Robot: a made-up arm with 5 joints. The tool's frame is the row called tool. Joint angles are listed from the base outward. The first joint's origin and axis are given. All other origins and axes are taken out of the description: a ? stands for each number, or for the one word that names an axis. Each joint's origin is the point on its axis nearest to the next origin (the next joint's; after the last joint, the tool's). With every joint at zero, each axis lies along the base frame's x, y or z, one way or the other. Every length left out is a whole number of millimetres.
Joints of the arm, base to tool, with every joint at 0 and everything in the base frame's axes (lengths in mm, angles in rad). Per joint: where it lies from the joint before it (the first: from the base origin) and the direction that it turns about. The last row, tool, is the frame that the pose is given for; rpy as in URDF.
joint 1: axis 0 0 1 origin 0 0 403
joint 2: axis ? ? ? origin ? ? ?
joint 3: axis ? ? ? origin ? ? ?
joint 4: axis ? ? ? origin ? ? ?
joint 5: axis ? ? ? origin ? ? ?
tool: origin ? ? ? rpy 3.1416 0 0
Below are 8 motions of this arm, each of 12 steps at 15 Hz.
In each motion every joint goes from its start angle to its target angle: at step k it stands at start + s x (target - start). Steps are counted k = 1, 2, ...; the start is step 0. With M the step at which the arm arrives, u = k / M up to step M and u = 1 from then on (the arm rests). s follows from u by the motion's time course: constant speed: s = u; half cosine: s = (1 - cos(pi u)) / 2; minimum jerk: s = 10 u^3 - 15 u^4 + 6 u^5.
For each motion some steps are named. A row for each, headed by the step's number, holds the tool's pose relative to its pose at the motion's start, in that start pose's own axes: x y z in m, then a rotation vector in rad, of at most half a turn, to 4 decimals.
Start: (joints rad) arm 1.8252 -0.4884 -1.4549 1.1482 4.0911
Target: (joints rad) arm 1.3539 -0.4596 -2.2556 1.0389 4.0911
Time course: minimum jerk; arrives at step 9
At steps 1, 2, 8, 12:
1: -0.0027 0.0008 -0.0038 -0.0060 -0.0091 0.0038
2: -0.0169 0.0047 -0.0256 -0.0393 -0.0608 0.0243
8: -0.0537 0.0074 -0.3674 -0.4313 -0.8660 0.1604
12: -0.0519 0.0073 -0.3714 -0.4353 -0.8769 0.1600

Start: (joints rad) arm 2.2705 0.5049 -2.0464 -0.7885 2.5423
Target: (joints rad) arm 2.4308 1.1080 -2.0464 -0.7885 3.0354
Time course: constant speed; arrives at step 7
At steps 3, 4, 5, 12:
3: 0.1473 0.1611 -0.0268 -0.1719 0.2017 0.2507
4: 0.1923 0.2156 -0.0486 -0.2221 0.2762 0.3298
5: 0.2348 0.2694 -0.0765 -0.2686 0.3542 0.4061
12: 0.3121 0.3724 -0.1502 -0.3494 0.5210 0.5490

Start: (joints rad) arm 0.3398 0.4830 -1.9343 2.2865 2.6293
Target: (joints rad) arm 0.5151 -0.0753 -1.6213 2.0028 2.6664
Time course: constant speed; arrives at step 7
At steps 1, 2, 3, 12:
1: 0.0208 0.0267 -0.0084 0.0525 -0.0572 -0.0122
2: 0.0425 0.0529 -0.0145 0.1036 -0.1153 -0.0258
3: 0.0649 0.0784 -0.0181 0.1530 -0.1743 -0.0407
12: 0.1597 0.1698 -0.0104 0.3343 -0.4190 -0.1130

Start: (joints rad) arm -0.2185 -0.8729 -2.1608 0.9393 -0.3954
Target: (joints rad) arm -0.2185 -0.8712 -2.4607 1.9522 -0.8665
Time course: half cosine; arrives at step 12
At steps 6, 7, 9, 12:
6: -0.0423 -0.0177 -0.0102 0.1758 -0.3120 -0.2330
7: -0.0557 -0.0232 -0.0168 0.2335 -0.3864 -0.2915
9: -0.0804 -0.0336 -0.0324 0.3449 -0.5080 -0.3895
12: -0.0975 -0.0407 -0.0454 0.4254 -0.5823 -0.4507

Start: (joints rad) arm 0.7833 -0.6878 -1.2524 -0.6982 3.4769
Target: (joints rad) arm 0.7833 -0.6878 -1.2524 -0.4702 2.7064
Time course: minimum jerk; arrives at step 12
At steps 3, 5, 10, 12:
3: 0.0034 -0.0012 0.0028 0.0069 0.0226 -0.0798
5: 0.0117 -0.0041 0.0089 0.0159 0.0777 -0.2669
10: 0.0340 -0.0119 0.0223 -0.0082 0.2249 -0.7401
12: 0.0354 -0.0123 0.0230 -0.0117 0.2334 -0.7671

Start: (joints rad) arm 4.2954 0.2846 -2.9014 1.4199 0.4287
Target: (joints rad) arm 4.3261 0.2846 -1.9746 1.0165 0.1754
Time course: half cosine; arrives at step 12
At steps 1, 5, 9, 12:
1: -0.0011 0.0002 0.0058 -0.0032 -0.0083 -0.0045
5: -0.0407 0.0115 0.1229 -0.0629 -0.1839 -0.0987
9: -0.1449 0.0474 0.2573 -0.1203 -0.4318 -0.2274
12: -0.1860 0.0624 0.2889 -0.1322 -0.5086 -0.2659

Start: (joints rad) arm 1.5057 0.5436 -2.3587 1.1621 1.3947
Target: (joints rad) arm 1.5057 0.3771 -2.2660 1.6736 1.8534
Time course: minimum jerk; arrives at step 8
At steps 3, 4, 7, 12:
3: -0.0039 0.0218 -0.0121 -0.1198 -0.0136 0.1261
4: -0.0074 0.0415 -0.0237 -0.2189 -0.0135 0.2284
7: -0.0157 0.0884 -0.0538 -0.4338 0.0215 0.4443
12: -0.0160 0.0901 -0.0550 -0.4409 0.0235 0.4513

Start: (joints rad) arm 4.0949 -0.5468 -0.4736 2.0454 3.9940
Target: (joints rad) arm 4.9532 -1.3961 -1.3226 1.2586 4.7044
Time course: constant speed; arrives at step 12
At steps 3, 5, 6, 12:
3: 0.0472 -0.0159 -0.0826 -0.4156 -0.4793 0.0069
5: 0.1071 -0.0589 -0.1228 -0.7601 -0.7024 -0.0579
6: 0.1399 -0.0923 -0.1340 -0.9477 -0.7771 -0.1117
12: 0.2002 -0.4342 -0.0640 -2.1005 -0.5570 -0.7005

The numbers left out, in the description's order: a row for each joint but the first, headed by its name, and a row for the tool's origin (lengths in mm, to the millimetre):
joint 2: axis 0 1 0, xyz 0 0 0
joint 3: axis 0 1 0, xyz 80 0 423
joint 4: axis 0 1 0, xyz 67 0 -295
joint 5: axis 0 0 -1, xyz 119 0 -152
tool: xyz 0 0 0

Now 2 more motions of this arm.
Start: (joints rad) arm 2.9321 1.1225 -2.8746 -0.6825 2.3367
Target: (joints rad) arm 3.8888 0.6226 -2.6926 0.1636 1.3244
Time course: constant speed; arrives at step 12
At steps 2, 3, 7, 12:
2: -0.1065 0.0499 0.0299 -0.1367 -0.0292 -0.0518
3: -0.1626 0.0702 0.0388 -0.2050 -0.0557 -0.0808
7: -0.3940 0.1129 0.0367 -0.4584 -0.2418 -0.2122
12: -0.6599 0.0718 -0.0359 -0.6712 -0.6423 -0.3929

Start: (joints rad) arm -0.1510 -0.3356 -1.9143 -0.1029 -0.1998
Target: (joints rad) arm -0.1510 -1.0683 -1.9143 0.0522 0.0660
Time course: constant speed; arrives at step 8
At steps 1, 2, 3, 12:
1: 0.0586 0.0119 -0.0464 -0.0132 0.0710 0.0332
2: 0.1130 0.0229 -0.0978 -0.0239 0.1424 0.0663
3: 0.1628 0.0330 -0.1540 -0.0324 0.2143 0.0993
12: 0.3299 0.0668 -0.4885 -0.0387 0.5780 0.2583

